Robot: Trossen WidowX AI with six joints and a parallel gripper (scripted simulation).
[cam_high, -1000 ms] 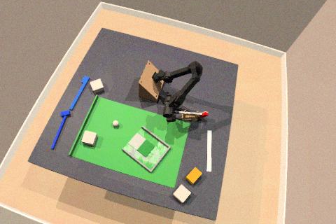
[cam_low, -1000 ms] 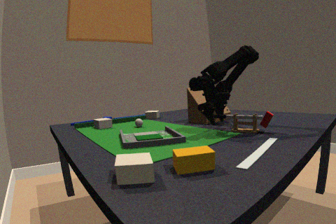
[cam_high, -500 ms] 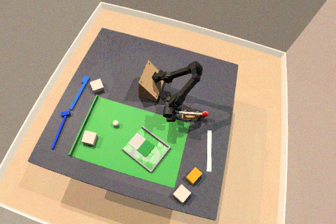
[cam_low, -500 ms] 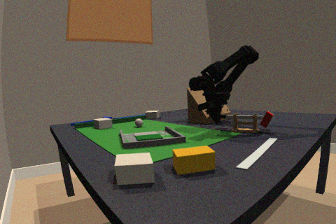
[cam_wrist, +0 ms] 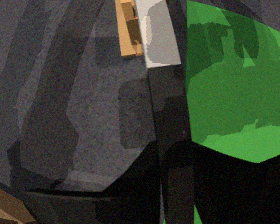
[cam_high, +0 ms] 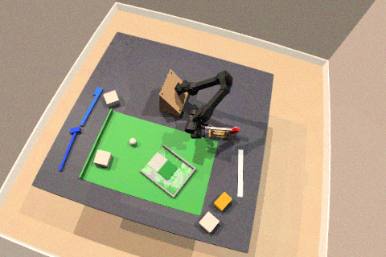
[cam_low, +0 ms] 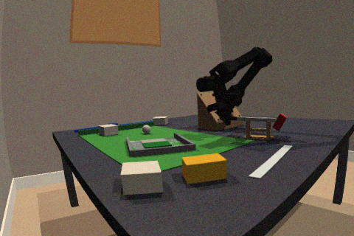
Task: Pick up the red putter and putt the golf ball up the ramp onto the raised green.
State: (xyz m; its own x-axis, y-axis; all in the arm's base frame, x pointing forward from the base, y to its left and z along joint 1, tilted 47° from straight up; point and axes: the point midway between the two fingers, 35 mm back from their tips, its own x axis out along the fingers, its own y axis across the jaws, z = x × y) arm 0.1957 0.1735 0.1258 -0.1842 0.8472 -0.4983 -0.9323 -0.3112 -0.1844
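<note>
Right now my gripper tip is 40 mm past the red putter, 110 mm to the right of it and 20 mm below it. Also, from my gripper tip: green mat 280 mm ahead, 190 mm to the right, 50 mm below; then white strip 140 mm ahead, 350 mm to the left, 50 mm below; then wooden rack 50 mm behind, 130 mm to the left, 20 mm below.
</note>
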